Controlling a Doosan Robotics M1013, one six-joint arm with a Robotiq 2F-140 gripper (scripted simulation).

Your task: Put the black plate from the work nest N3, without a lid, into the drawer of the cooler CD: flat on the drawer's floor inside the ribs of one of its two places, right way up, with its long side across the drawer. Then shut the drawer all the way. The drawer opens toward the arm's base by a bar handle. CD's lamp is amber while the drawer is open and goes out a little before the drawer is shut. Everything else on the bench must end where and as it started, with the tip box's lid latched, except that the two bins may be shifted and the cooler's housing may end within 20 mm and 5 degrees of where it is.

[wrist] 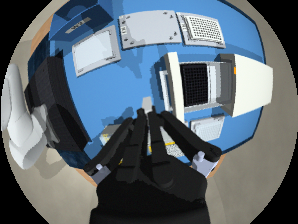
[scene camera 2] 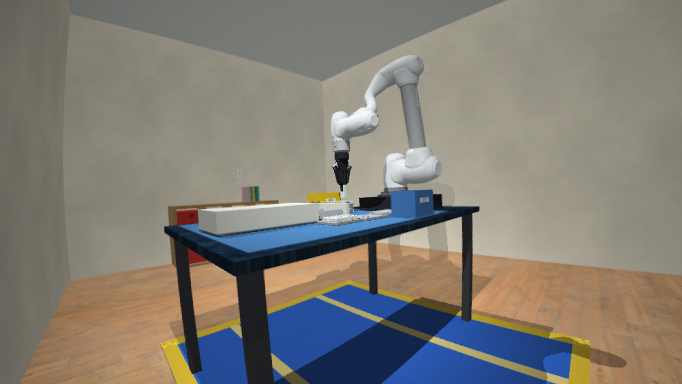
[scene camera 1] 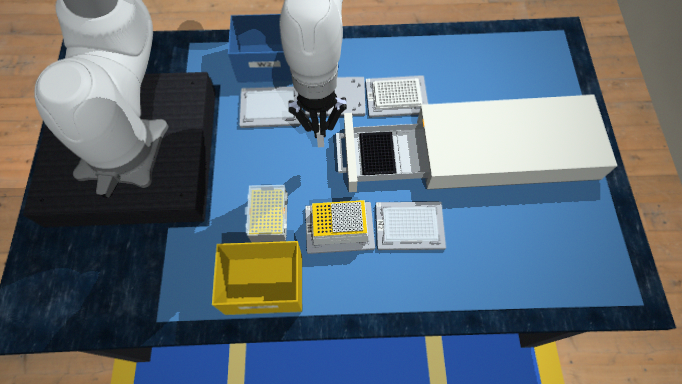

white cooler CD: wrist; scene camera 2 247,218; scene camera 1
black plate: wrist 196,69; scene camera 1 377,151
same spot on white cooler CD: [wrist: 252,81] = [scene camera 1: 470,130]
